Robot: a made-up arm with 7 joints.
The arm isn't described. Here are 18 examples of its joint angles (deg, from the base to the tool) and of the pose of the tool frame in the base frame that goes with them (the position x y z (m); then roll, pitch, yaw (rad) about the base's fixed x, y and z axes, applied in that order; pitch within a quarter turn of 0, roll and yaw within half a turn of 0).
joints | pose
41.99 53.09 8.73 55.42 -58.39 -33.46 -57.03 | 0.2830 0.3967 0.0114 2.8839 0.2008 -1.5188
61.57 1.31 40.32 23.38 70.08 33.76 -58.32 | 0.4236 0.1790 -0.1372 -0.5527 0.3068 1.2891
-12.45 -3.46 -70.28 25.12 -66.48 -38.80 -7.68 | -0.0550 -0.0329 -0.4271 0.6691 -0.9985 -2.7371
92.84 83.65 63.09 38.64 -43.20 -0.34 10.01 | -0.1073 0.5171 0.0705 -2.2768 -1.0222 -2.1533
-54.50 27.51 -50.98 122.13 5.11 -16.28 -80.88 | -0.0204 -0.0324 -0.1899 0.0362 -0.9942 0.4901
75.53 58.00 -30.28 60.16 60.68 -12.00 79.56 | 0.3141 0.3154 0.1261 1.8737 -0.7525 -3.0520
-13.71 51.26 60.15 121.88 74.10 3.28 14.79 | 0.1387 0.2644 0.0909 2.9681 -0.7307 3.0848
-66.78 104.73 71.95 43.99 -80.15 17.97 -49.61 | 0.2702 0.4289 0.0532 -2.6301 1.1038 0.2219
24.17 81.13 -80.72 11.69 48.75 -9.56 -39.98 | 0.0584 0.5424 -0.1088 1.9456 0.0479 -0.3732
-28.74 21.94 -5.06 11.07 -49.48 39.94 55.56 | -0.1595 0.2666 -0.3974 -1.1543 1.1457 -1.2316
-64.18 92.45 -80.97 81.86 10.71 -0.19 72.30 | -0.2084 0.3428 -0.1471 -2.2119 0.2508 -1.6148
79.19 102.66 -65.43 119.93 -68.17 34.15 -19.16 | 0.2074 0.2051 0.0586 -3.1079 0.7568 -0.5779
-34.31 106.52 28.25 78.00 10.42 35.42 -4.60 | 0.2976 0.3040 0.0267 1.6381 0.1032 -0.8881
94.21 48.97 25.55 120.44 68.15 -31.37 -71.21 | -0.0522 0.2093 0.2050 -2.6382 1.1557 2.3427
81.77 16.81 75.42 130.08 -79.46 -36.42 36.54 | -0.0292 0.2962 0.0563 2.8129 -0.5869 -0.8423
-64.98 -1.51 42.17 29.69 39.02 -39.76 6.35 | -0.3467 0.1780 -0.2703 0.8547 -0.5389 0.6459
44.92 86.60 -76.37 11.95 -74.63 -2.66 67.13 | 0.0663 0.5519 -0.0480 -2.0976 1.2439 -2.7320
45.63 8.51 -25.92 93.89 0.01 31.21 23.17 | 0.3045 0.0107 0.0383 1.6513 -1.0948 -2.3384
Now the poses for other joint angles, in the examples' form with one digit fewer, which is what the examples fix.
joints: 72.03 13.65 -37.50 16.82 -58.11 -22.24 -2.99
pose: 0.446 0.161 -0.080 1.495 0.095 -1.916
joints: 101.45 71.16 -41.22 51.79 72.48 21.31 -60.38
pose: 0.211 0.396 0.204 -1.477 -1.004 2.912
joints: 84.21 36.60 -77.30 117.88 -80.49 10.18 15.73
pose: 0.197 -0.044 0.032 2.438 1.178 -1.839
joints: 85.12 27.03 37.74 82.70 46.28 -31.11 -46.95
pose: 0.146 0.349 0.198 -1.536 0.726 -3.009
